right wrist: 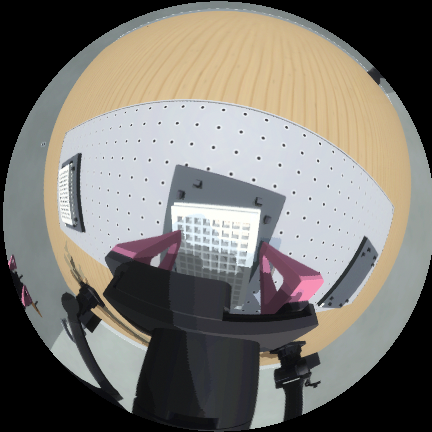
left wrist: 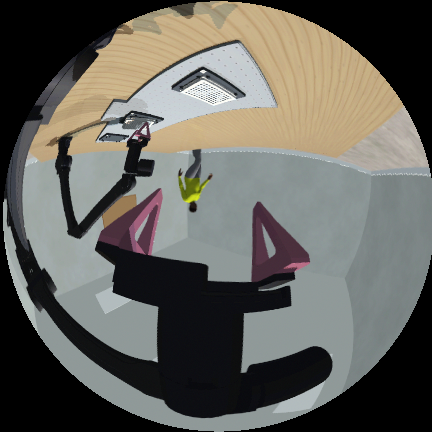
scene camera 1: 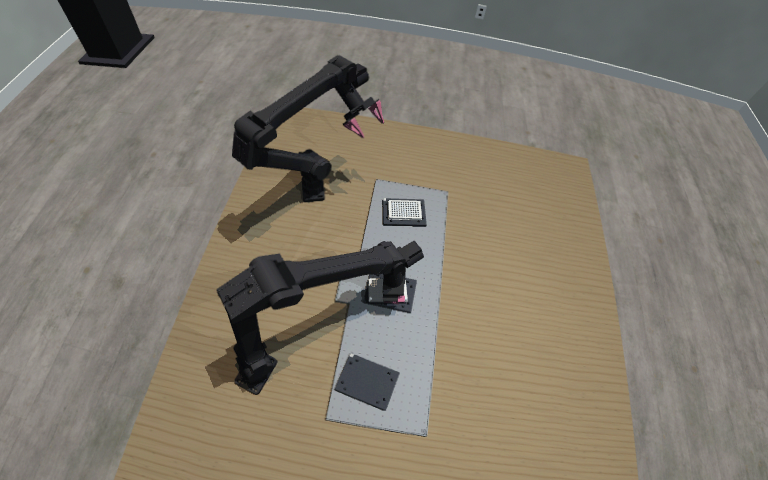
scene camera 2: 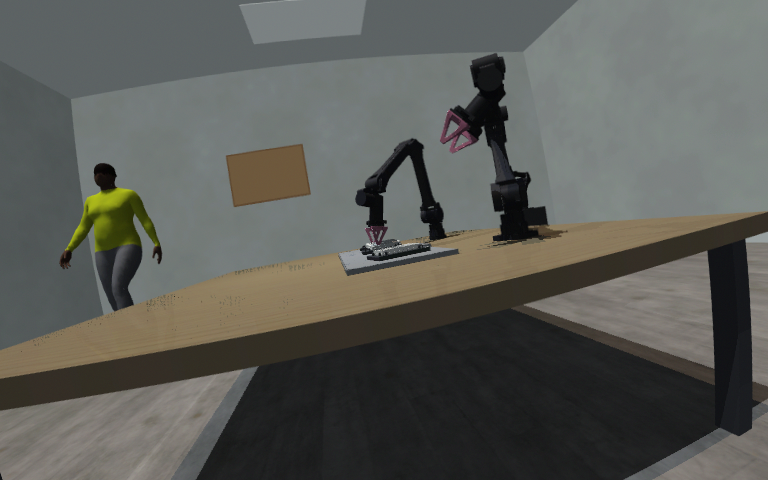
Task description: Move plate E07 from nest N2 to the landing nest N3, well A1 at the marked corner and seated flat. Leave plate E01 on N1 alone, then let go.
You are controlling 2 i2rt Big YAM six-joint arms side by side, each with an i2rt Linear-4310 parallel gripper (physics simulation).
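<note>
Plate E07 [right wrist: 215, 240], a white well plate, lies over nest N2 [right wrist: 227, 187] [scene camera 1: 412, 289], the dark middle nest. In the right wrist view it looks turned relative to the nest; whether it sits flat I cannot tell. My right gripper [right wrist: 220, 241] [scene camera 2: 376, 243] points down with its fingers apart on either side of E07; it is open. Landing nest N3 [scene camera 1: 367, 382] [right wrist: 350, 275] is bare, with a white corner mark. Plate E01 [scene camera 1: 404, 209] [left wrist: 212, 92] [right wrist: 65, 192] sits on nest N1 [scene camera 1: 403, 223]. My left gripper [scene camera 1: 372, 129] [scene camera 2: 448, 146] [left wrist: 208, 197] is open and empty, high above the table.
The nests stand in a row on a grey perforated board [scene camera 1: 385, 345] [left wrist: 250, 75] [right wrist: 220, 140] on the wooden table [scene camera 1: 521, 294] [scene camera 2: 254, 322]. The right arm reaches over the board's middle and partly hides E07 in scene camera 1. A person [scene camera 2: 116, 226] [left wrist: 192, 187] stands beyond the table.
</note>
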